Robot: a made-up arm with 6 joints.
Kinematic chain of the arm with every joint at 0, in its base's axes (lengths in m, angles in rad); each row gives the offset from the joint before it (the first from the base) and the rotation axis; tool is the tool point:
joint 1: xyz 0 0 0.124 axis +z
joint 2: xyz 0 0.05 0 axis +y
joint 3: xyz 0 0 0.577 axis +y
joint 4: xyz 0 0 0.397 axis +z
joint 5: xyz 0 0 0 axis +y
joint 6: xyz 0 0 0.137 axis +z
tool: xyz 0 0 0
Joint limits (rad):
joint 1: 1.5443..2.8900
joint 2: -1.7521..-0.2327
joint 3: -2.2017..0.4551
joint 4: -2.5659..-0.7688
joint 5: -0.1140..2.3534
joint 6: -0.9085..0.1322
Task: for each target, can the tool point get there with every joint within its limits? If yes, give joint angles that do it. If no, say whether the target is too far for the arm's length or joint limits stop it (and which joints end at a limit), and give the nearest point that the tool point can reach.
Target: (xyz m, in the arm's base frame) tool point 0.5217 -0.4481 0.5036
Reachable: yes | joints 2.3484 -0.6339 -0.9839 -2.1423 1.9426 -0.7092
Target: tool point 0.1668 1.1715 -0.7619
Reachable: no: too far | nearest point 0.2699 0.0039 -0.3242 | short by 1.251 m
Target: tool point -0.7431 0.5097 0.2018
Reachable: no: joint limits stop it (at a limit: joint 1, joint 2, joint 3, joint 4, joint 5) | nearest point -0.0042 -0.2663 0.4041 | short by 1.090 m
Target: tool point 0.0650 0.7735 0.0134
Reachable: no: joint limits stop it (at a limit: joint 1, joint 2, joint 3) | nearest point 0.2303 0.0105 -0.2147 | short by 0.813 m
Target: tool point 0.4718 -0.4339 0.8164
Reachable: yes | joints 2.2969 -0.4461 -0.8777 -1.0126 1.4095 -0.7488
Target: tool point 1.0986 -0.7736 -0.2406
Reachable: no: too far | nearest point 0.8789 -0.6189 -0.1503 | short by 0.283 m
